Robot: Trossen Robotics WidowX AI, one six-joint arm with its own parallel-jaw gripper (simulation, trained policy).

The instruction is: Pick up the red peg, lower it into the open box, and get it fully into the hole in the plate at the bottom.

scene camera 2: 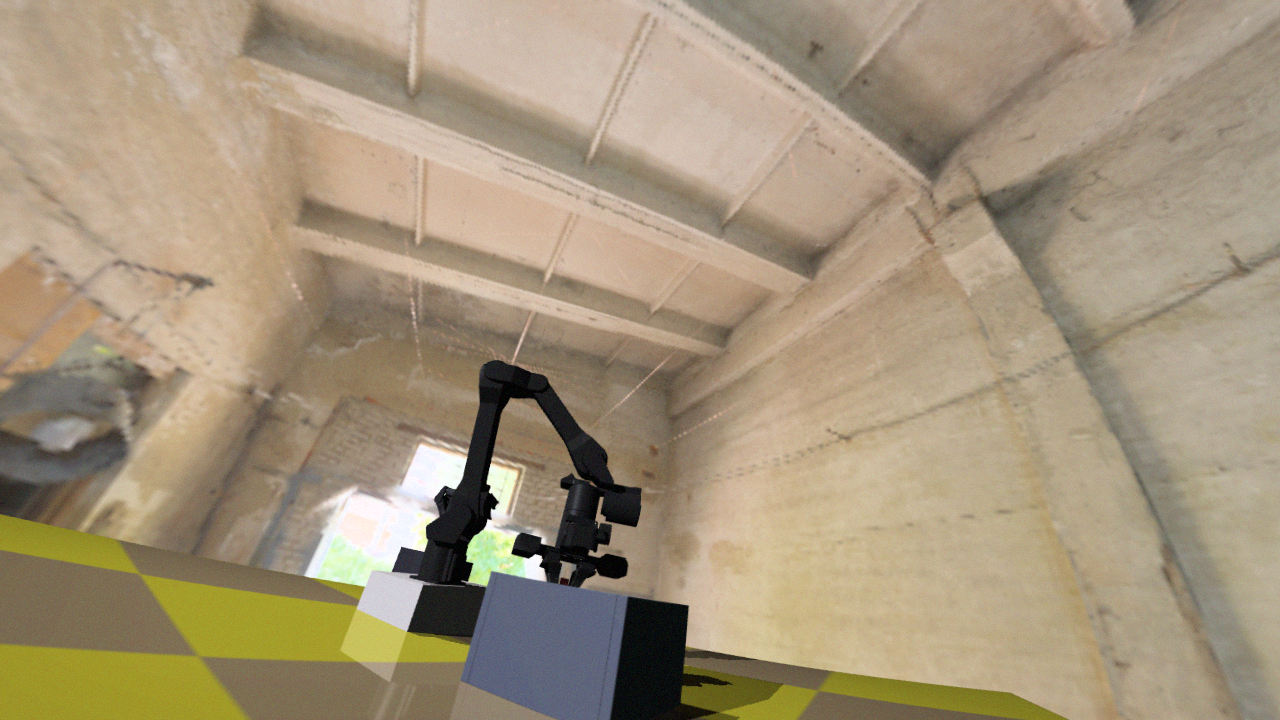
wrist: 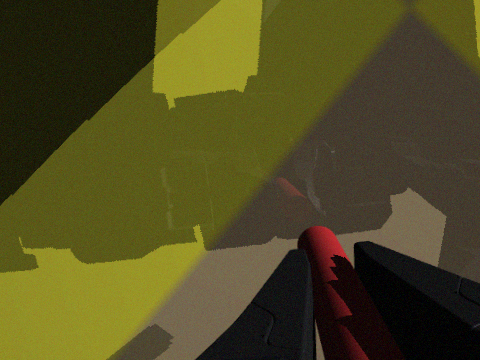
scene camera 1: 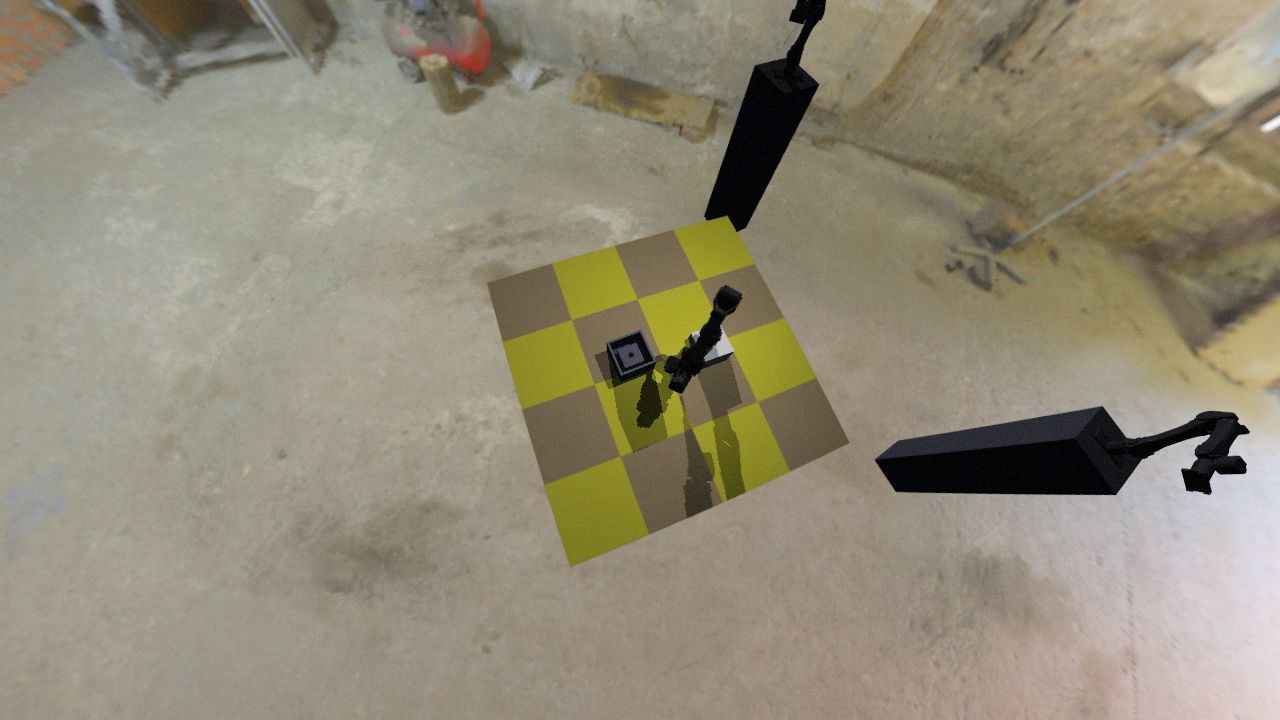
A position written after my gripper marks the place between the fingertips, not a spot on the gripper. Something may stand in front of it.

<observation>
I see my gripper (wrist: 329, 261) and a box (scene camera 2: 535, 643).
The box shows as well in scene camera 1 (scene camera 1: 637, 337). The wrist view does not show the box: it is out of frame.
</observation>
